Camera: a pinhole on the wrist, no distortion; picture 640 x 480 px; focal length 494.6 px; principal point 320.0 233.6 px. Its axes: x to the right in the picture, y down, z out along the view. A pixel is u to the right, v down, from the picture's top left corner.
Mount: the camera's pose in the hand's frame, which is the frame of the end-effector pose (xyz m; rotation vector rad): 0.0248 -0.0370 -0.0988 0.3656 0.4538 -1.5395
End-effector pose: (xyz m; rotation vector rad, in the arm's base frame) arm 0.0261 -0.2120 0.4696 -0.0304 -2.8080 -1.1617
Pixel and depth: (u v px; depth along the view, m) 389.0 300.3 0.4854
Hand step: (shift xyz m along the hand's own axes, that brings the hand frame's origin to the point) 0.1137 -0.3373 0.2838
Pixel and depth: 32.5 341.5 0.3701
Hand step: 0.1293 -0.0346 0.3241
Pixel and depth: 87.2 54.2 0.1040
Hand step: -0.0064 -0.0467 0.0177
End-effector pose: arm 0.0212 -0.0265 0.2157 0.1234 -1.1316 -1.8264
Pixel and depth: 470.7 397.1 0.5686
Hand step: 0.2379 -0.4695 0.2964
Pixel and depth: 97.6 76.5 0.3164
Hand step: -0.0561 -0.0721 0.2515
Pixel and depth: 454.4 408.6 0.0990
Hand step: 0.0643 -0.1095 -0.0285
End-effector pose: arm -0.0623 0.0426 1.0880 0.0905 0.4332 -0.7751
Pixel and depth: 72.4 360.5 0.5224
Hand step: 0.1914 -0.0700 0.4760
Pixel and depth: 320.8 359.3 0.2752
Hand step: 0.1088 -0.1742 0.1352
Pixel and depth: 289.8 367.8 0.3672
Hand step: 0.1437 -0.2000 0.2245
